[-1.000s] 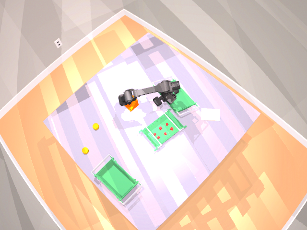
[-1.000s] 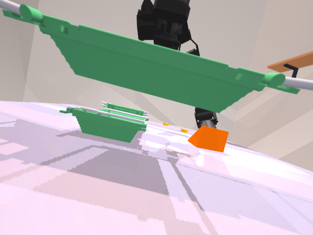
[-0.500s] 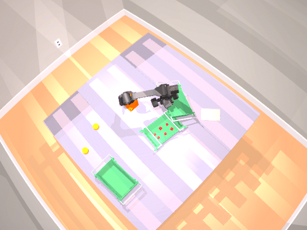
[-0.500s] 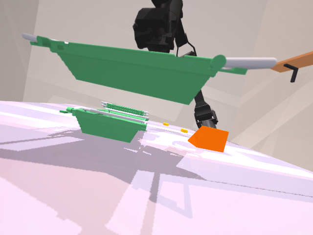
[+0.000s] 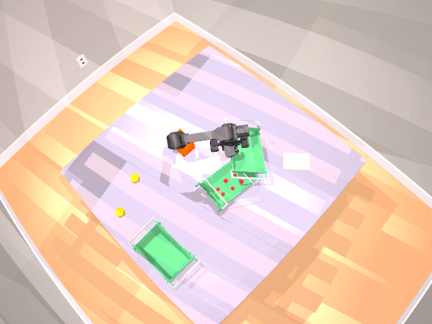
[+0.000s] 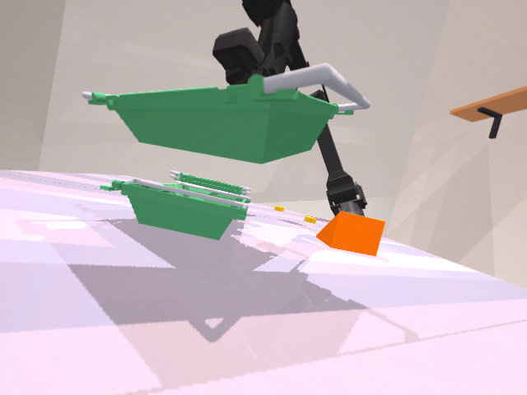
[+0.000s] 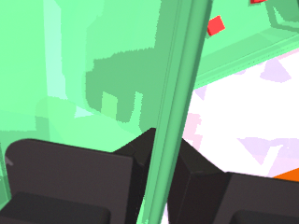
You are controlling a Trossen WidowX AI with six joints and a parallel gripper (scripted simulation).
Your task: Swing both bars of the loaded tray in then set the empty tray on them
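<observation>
Now: the tray 5 cm ahead of my gripper tip and 6 cm to the left of it. From my gripper tip the other things lie so: pale patch 22 cm ahead, 28 cm to the left, 18 cm below.
</observation>
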